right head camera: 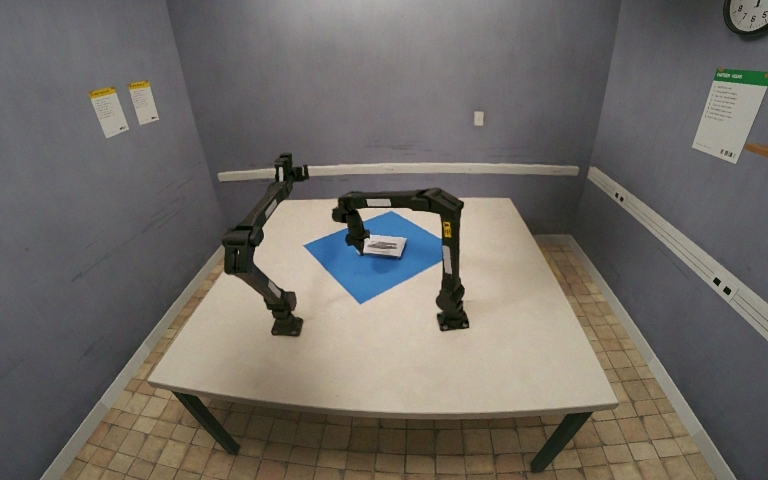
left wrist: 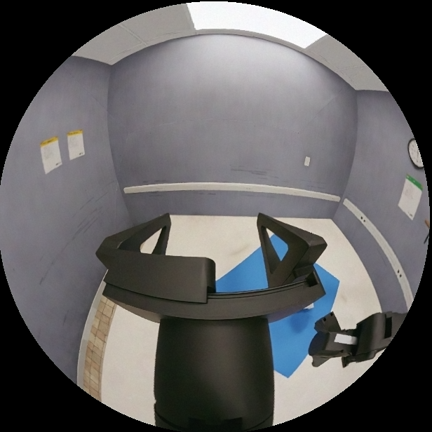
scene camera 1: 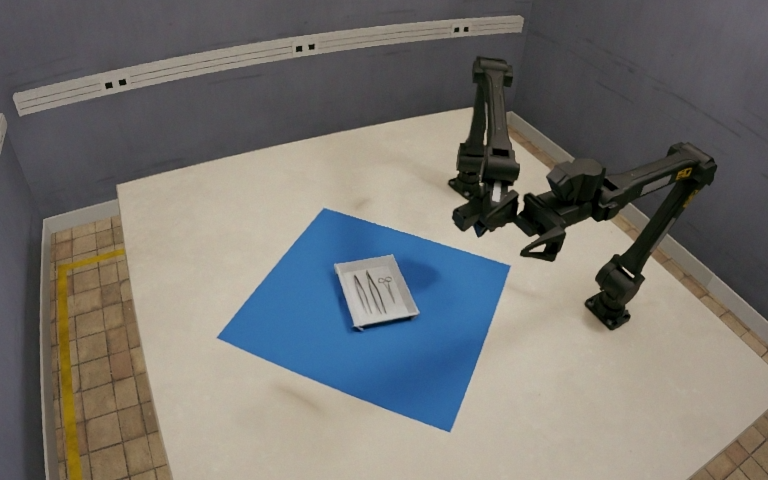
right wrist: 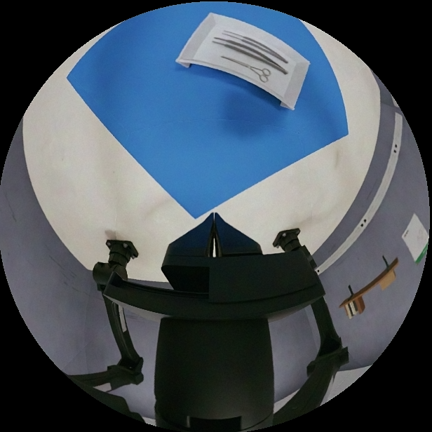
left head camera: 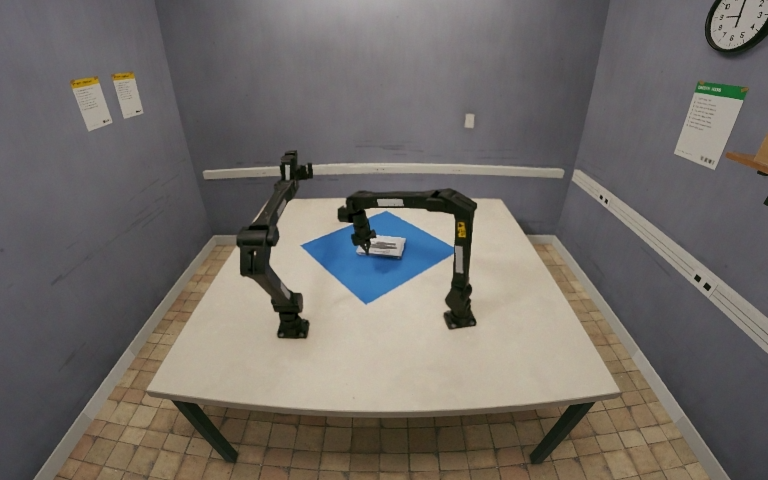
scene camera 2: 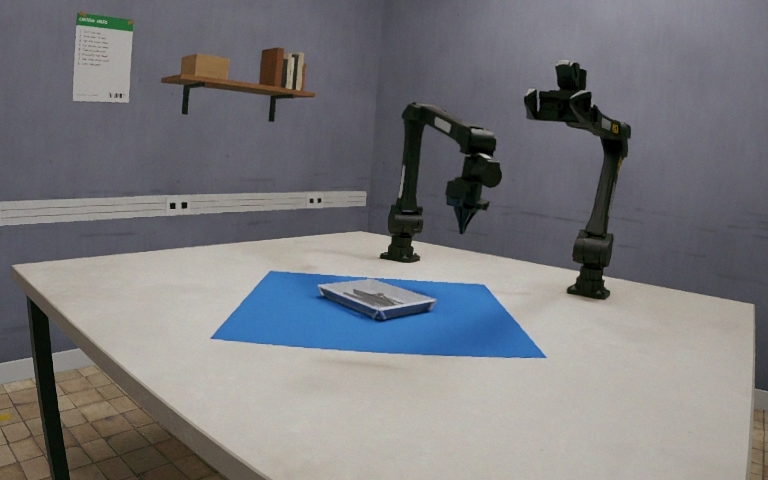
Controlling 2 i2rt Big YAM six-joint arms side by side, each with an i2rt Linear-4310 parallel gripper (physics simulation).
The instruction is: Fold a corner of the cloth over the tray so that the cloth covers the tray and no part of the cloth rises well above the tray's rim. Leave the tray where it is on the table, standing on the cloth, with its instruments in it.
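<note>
The blue cloth (left head camera: 370,283) (right head camera: 362,280) (scene camera 1: 317,339) (scene camera 2: 283,328) (right wrist: 175,125) lies flat and unfolded on the table, with all its corners down. The white tray (scene camera 1: 346,288) (scene camera 2: 407,310) (right wrist: 296,85) stands on it near the middle, uncovered. In it lie two tweezers (scene camera 1: 370,291) (right wrist: 255,52) and small scissors (scene camera 1: 387,285) (right wrist: 262,74). My right gripper (scene camera 2: 462,230) (right wrist: 213,217) points down with its fingertips together and empty, well above the table and apart from the cloth. My left gripper (scene camera 2: 557,104) (left wrist: 213,217) is wide open and empty, held high beside the right arm.
The light table (left head camera: 362,362) (scene camera 1: 226,192) carries both arm bases (left head camera: 292,328) (left head camera: 459,319) near the cloth's lower edges in the left head camera. The right forearm reaches across above the cloth. A wall shelf (scene camera 2: 237,84) holds a box and books.
</note>
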